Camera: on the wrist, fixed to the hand. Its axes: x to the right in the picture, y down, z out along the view.
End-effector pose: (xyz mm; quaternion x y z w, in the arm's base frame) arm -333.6 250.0 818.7 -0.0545 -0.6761 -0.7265 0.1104
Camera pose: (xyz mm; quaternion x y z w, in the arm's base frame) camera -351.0 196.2 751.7 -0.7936 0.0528 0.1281 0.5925
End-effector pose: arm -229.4 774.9 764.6 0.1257 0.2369 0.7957 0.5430
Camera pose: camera -205.1 786.4 681.1 -0.3676 0.2303 -0.4977 0.7510
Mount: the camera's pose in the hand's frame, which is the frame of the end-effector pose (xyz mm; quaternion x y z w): 6.2 -65.8 -57.6 0.0071 0.1771 -0.9840 0.0201
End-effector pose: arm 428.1 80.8 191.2 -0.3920 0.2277 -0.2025 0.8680
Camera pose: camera 389.8 3.4 206.7 0.1899 0.2289 0.9292 0.2194
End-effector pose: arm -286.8 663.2 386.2 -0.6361 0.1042 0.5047 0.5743
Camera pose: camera -206.9 638.8 412.9 -0.2006 -0.5185 -0.6683 0.4942
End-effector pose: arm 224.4 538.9 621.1 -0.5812 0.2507 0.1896 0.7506
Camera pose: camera 258.3 466.5 657.1 -0.2866 -0.4326 -0.8395 0.1614
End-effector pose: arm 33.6 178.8 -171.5 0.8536 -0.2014 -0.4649 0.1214
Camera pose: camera 100.3 235.6 -171.1 -0.2985 -0.8540 -0.0238 0.4254
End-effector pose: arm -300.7 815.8 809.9 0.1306 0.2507 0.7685 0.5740
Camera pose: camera -277.0 822.3 725.7 -0.3761 0.2407 -0.5280 0.7224
